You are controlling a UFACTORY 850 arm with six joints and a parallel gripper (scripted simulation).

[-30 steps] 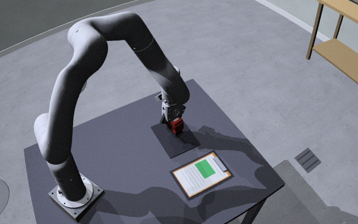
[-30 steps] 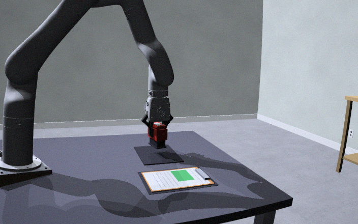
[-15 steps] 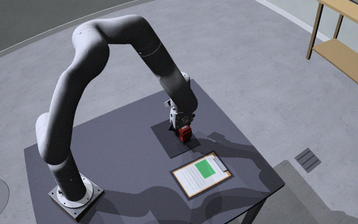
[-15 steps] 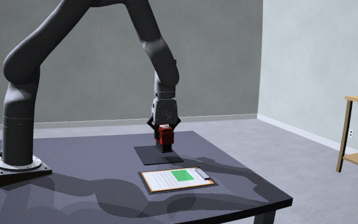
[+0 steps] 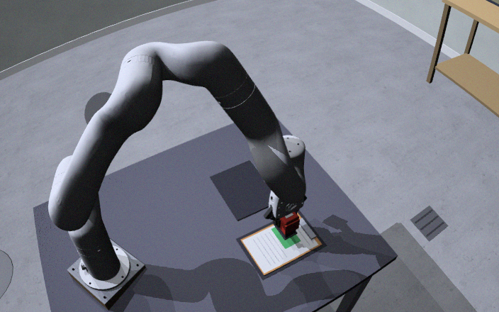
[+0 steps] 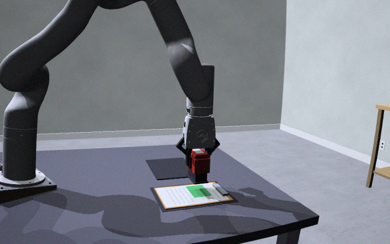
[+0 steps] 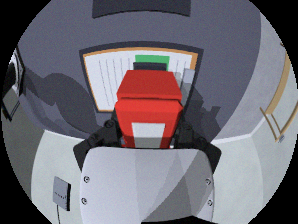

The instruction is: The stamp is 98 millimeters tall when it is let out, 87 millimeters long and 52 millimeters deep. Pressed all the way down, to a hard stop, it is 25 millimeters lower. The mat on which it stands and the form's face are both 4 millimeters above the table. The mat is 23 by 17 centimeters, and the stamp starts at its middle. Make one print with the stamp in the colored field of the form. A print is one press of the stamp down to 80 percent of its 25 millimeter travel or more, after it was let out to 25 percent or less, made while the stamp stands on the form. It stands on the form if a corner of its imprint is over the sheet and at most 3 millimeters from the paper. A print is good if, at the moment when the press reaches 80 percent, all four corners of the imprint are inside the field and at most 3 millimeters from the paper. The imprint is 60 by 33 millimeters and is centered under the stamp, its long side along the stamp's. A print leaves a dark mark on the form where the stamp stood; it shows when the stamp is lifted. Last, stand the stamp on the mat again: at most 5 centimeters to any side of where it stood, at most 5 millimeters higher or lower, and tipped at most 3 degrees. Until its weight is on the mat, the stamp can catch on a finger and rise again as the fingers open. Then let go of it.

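Now: the form 100 mm below my hand, 20 mm to the right of it and 10 mm behind it. The rest, counted from my hand: dark mat (240 mm to the left, 110 mm below, 50 mm behind); then red stamp (20 mm below).
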